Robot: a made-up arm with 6 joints. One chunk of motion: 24 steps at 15 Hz.
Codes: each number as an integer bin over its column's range. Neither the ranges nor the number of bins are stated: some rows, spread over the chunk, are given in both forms.
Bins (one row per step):
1: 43 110 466 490 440 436
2: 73 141 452 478 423 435
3: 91 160 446 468 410 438
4: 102 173 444 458 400 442
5: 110 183 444 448 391 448
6: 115 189 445 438 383 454
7: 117 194 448 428 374 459
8: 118 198 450 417 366 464
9: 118 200 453 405 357 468
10: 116 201 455 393 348 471
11: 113 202 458 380 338 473
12: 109 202 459 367 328 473
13: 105 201 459 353 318 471
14: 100 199 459 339 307 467
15: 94 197 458 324 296 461
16: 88 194 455 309 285 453
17: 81 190 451 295 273 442
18: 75 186 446 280 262 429
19: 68 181 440 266 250 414
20: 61 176 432 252 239 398
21: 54 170 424 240 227 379
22: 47 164 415 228 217 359
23: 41 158 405 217 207 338
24: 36 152 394 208 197 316
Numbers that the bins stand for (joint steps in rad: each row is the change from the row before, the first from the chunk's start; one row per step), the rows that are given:
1: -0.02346 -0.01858 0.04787 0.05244 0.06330 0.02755
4: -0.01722 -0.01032 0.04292 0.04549 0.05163 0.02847
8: -0.01553 -0.00704 0.04427 0.03658 0.04172 0.03183
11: -0.01606 -0.00651 0.04607 0.02854 0.03356 0.03320
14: -0.01743 -0.00691 0.04630 0.01964 0.02452 0.03228
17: -0.01944 -0.00809 0.04450 0.01008 0.01460 0.02847
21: -0.02229 -0.01071 0.03842 -0.00187 0.00119 0.01885
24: -0.02420 -0.01307 0.03167 -0.00882 -0.00756 0.00923
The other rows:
2: -0.02029 -0.01451 0.04472 0.04983 0.05834 0.02740
3: -0.01838 -0.01202 0.04337 0.04766 0.05455 0.02786
5: -0.01638 -0.00901 0.04292 0.04332 0.04901 0.02938
6: -0.01585 -0.00822 0.04315 0.04114 0.04668 0.03030
7: -0.01564 -0.00756 0.04382 0.03897 0.04405 0.03106
9: -0.01553 -0.00678 0.04495 0.03397 0.03910 0.03244
10: -0.01574 -0.00665 0.04540 0.03137 0.03647 0.03289
12: -0.01648 -0.00651 0.04630 0.02572 0.03064 0.03320
13: -0.01690 -0.00665 0.04630 0.02268 0.02772 0.03289
15: -0.01807 -0.00717 0.04607 0.01638 0.02131 0.03137
16: -0.01870 -0.00756 0.04540 0.01312 0.01810 0.03015
18: -0.02007 -0.00861 0.04337 0.00682 0.01140 0.02648
19: -0.02081 -0.00927 0.04202 0.00378 0.00790 0.02419
20: -0.02155 -0.00992 0.04022 0.00074 0.00469 0.02175
22: -0.02303 -0.01150 0.03640 -0.00447 -0.00173 0.01580
23: -0.02367 -0.01228 0.03414 -0.00686 -0.00464 0.01259

